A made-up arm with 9 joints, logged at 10 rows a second.
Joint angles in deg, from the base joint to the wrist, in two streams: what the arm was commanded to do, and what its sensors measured. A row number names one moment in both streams.
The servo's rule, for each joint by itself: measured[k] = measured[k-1] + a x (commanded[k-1-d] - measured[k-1]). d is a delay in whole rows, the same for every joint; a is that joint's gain. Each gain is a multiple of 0.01, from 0.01 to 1. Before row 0 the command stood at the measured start. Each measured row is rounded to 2 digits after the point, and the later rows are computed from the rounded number. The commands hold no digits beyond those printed.
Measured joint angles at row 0: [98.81 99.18 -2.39 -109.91 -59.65 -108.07 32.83 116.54 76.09]
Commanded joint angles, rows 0 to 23: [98.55 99.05 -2.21 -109.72 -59.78 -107.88 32.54 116.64 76.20]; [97.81 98.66 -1.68 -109.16 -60.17 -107.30 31.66 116.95 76.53]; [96.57 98.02 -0.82 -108.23 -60.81 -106.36 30.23 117.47 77.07]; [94.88 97.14 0.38 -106.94 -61.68 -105.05 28.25 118.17 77.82]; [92.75 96.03 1.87 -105.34 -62.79 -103.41 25.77 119.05 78.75]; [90.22 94.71 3.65 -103.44 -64.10 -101.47 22.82 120.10 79.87]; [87.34 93.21 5.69 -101.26 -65.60 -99.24 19.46 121.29 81.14]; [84.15 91.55 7.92 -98.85 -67.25 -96.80 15.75 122.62 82.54]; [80.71 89.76 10.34 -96.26 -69.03 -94.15 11.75 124.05 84.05]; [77.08 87.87 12.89 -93.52 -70.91 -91.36 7.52 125.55 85.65]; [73.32 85.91 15.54 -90.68 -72.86 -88.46 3.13 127.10 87.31]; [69.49 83.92 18.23 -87.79 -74.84 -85.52 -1.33 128.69 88.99]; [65.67 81.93 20.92 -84.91 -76.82 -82.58 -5.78 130.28 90.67]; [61.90 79.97 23.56 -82.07 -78.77 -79.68 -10.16 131.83 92.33]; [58.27 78.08 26.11 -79.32 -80.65 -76.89 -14.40 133.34 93.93]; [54.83 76.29 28.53 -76.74 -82.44 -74.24 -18.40 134.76 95.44]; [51.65 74.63 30.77 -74.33 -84.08 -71.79 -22.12 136.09 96.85]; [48.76 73.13 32.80 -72.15 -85.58 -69.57 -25.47 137.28 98.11]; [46.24 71.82 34.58 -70.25 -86.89 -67.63 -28.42 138.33 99.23]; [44.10 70.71 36.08 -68.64 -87.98 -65.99 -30.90 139.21 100.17]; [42.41 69.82 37.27 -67.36 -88.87 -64.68 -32.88 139.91 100.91]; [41.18 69.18 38.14 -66.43 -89.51 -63.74 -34.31 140.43 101.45]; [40.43 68.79 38.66 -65.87 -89.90 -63.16 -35.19 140.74 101.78]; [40.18 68.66 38.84 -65.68 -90.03 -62.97 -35.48 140.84 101.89]
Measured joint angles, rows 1 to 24: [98.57 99.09 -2.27 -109.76 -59.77 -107.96 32.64 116.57 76.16]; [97.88 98.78 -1.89 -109.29 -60.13 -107.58 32.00 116.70 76.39]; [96.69 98.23 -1.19 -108.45 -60.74 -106.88 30.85 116.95 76.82]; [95.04 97.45 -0.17 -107.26 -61.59 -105.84 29.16 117.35 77.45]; [92.96 96.43 1.16 -105.74 -62.67 -104.45 26.96 117.91 78.27]; [90.47 95.19 2.78 -103.92 -63.96 -102.75 24.27 118.63 79.28]; [87.62 93.76 4.67 -101.82 -65.44 -100.75 21.14 119.51 80.45]; [84.46 92.17 6.78 -99.47 -67.07 -98.50 17.64 120.54 81.77]; [81.05 90.43 9.09 -96.93 -68.83 -96.02 13.81 121.70 83.21]; [77.44 88.59 11.56 -94.24 -70.70 -93.36 9.72 122.97 84.75]; [73.69 86.66 14.15 -91.43 -72.64 -90.57 5.44 124.33 86.36]; [69.87 84.69 16.80 -88.55 -74.62 -87.69 1.04 125.77 88.02]; [66.05 82.70 19.48 -85.67 -76.60 -84.78 -3.39 127.26 89.69]; [62.27 80.73 22.13 -82.83 -78.55 -81.87 -7.79 128.77 91.35]; [58.63 78.82 24.72 -80.06 -80.44 -79.03 -12.09 130.28 92.98]; [55.17 77.00 27.20 -77.44 -82.24 -76.30 -16.19 131.76 94.53]; [51.97 75.29 29.52 -74.98 -83.90 -73.73 -20.04 133.19 95.99]; [49.05 73.73 31.65 -72.74 -85.41 -71.36 -23.57 134.54 97.33]; [46.49 72.35 33.55 -70.77 -86.74 -69.23 -26.72 135.79 98.53]; [44.32 71.17 35.19 -69.09 -87.86 -67.38 -29.44 136.92 99.56]; [42.58 70.20 36.54 -67.72 -88.77 -65.84 -31.68 137.91 100.41]; [41.31 69.47 37.58 -66.70 -89.44 -64.64 -33.39 138.74 101.07]; [40.51 68.98 38.28 -66.04 -89.85 -63.80 -34.56 139.40 101.52]; [40.21 68.75 38.64 -65.76 -90.01 -63.33 -35.16 139.88 101.75]
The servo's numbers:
d 0
a 0.91 0.72 0.65 0.79 0.90 0.57 0.65 0.33 0.63

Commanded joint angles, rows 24 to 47: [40.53 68.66 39.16 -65.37 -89.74 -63.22 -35.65 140.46 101.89]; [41.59 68.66 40.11 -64.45 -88.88 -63.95 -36.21 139.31 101.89]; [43.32 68.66 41.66 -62.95 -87.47 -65.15 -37.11 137.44 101.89]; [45.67 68.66 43.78 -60.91 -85.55 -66.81 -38.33 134.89 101.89]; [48.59 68.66 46.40 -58.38 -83.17 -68.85 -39.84 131.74 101.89]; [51.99 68.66 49.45 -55.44 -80.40 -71.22 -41.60 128.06 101.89]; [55.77 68.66 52.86 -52.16 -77.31 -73.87 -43.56 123.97 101.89]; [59.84 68.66 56.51 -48.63 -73.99 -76.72 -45.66 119.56 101.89]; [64.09 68.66 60.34 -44.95 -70.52 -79.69 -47.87 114.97 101.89]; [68.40 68.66 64.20 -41.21 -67.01 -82.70 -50.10 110.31 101.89]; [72.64 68.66 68.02 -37.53 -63.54 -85.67 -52.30 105.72 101.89]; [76.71 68.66 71.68 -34.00 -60.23 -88.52 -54.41 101.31 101.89]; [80.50 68.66 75.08 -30.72 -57.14 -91.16 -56.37 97.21 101.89]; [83.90 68.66 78.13 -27.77 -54.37 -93.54 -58.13 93.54 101.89]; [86.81 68.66 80.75 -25.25 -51.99 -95.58 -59.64 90.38 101.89]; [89.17 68.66 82.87 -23.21 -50.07 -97.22 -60.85 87.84 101.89]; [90.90 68.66 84.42 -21.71 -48.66 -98.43 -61.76 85.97 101.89]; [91.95 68.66 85.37 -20.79 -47.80 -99.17 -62.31 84.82 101.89]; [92.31 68.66 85.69 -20.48 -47.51 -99.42 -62.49 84.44 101.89]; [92.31 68.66 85.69 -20.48 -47.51 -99.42 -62.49 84.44 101.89]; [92.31 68.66 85.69 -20.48 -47.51 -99.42 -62.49 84.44 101.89]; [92.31 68.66 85.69 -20.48 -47.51 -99.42 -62.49 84.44 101.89]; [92.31 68.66 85.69 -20.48 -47.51 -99.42 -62.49 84.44 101.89]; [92.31 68.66 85.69 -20.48 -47.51 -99.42 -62.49 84.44 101.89]
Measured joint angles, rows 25 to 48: [40.50 68.69 38.98 -65.45 -89.77 -63.27 -35.48 140.07 101.84]; [41.49 68.67 39.71 -64.66 -88.97 -63.66 -35.95 139.82 101.87]; [43.16 68.66 40.98 -63.31 -87.62 -64.51 -36.70 139.03 101.88]; [45.44 68.66 42.80 -61.41 -85.76 -65.82 -37.76 137.66 101.89]; [48.31 68.66 45.14 -59.02 -83.43 -67.55 -39.11 135.71 101.89]; [51.66 68.66 47.94 -56.19 -80.70 -69.64 -40.73 133.19 101.89]; [55.40 68.66 51.14 -53.01 -77.65 -72.05 -42.57 130.15 101.89]; [59.44 68.66 54.63 -49.55 -74.36 -74.71 -44.58 126.66 101.89]; [63.67 68.66 58.34 -45.92 -70.90 -77.55 -46.72 122.80 101.89]; [67.97 68.66 62.15 -42.20 -67.40 -80.49 -48.92 118.68 101.89]; [72.22 68.66 65.97 -38.51 -63.93 -83.44 -51.12 114.40 101.89]; [76.31 68.66 69.68 -34.95 -60.60 -86.34 -53.26 110.08 101.89]; [80.12 68.66 73.19 -31.61 -57.49 -89.09 -55.28 105.83 101.89]; [83.56 68.66 76.40 -28.58 -54.68 -91.63 -57.13 101.77 101.89]; [86.52 68.66 79.23 -25.95 -52.26 -93.88 -58.76 98.01 101.89]; [88.93 68.66 81.60 -23.79 -50.29 -95.78 -60.12 94.65 101.89]; [90.72 68.66 83.43 -22.15 -48.82 -97.29 -61.19 91.79 101.89]; [91.84 68.66 84.69 -21.08 -47.90 -98.36 -61.92 89.49 101.89]; [92.27 68.66 85.34 -20.61 -47.55 -98.96 -62.29 87.82 101.89]; [92.31 68.66 85.57 -20.51 -47.51 -99.22 -62.42 86.70 101.89]; [92.31 68.66 85.65 -20.49 -47.51 -99.33 -62.47 85.95 101.89]; [92.31 68.66 85.68 -20.48 -47.51 -99.38 -62.48 85.45 101.89]; [92.31 68.66 85.69 -20.48 -47.51 -99.40 -62.49 85.12 101.89]; [92.31 68.66 85.69 -20.48 -47.51 -99.41 -62.49 84.90 101.89]
